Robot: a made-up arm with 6 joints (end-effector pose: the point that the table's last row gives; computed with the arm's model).
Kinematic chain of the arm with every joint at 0, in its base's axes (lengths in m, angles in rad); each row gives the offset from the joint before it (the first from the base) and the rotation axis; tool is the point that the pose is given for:
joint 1: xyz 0 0 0.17 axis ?
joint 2: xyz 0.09 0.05 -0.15 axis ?
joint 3: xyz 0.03 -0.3 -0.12 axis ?
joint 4: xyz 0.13 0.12 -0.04 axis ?
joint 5: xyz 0.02 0 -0.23 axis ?
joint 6: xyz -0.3 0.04 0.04 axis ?
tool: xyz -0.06 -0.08 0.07
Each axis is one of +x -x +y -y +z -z.
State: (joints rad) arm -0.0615 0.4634 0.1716 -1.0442 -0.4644 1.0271
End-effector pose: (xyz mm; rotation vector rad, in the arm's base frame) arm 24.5 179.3 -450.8 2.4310 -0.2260 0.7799
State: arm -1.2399 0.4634 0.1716 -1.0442 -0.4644 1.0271
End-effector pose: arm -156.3 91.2 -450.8 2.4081 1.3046 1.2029
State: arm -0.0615 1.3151 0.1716 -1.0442 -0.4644 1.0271
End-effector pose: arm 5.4 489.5 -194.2 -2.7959 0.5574 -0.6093
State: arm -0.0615 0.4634 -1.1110 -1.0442 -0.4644 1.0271
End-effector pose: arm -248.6 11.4 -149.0 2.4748 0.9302 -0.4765
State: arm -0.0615 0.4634 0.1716 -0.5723 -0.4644 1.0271
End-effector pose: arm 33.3 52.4 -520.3 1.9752 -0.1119 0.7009
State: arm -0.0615 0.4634 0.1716 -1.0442 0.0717 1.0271
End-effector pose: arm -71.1 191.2 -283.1 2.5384 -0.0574 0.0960
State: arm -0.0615 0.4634 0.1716 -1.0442 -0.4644 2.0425
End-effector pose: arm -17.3 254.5 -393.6 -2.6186 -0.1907 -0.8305
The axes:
joint 1: -z
joint 2: +x
joint 3: -y
joint 4: -x
joint 5: -z
joint 6: +x

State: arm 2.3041 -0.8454 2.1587 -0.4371 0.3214 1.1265
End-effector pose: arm -354.7 -250.9 -71.4 -0.4362 -0.8898 -0.2092
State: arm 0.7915 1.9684 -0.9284 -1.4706 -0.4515 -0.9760
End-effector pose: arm 14.9 188.9 -56.7 2.3513 -0.5285 0.1027
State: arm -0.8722 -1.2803 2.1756 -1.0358 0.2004 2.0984
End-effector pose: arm 305.9 167.5 -157.7 -0.6520 -1.9380 -2.3013
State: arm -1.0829 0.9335 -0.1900 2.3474 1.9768 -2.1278
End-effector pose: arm 222.4 460.8 -562.3 -1.6764 -0.2672 -1.7816
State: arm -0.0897 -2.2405 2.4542 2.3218 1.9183 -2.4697
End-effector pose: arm -171.2 540.7 283.7 0.8740 -0.8932 -1.4831
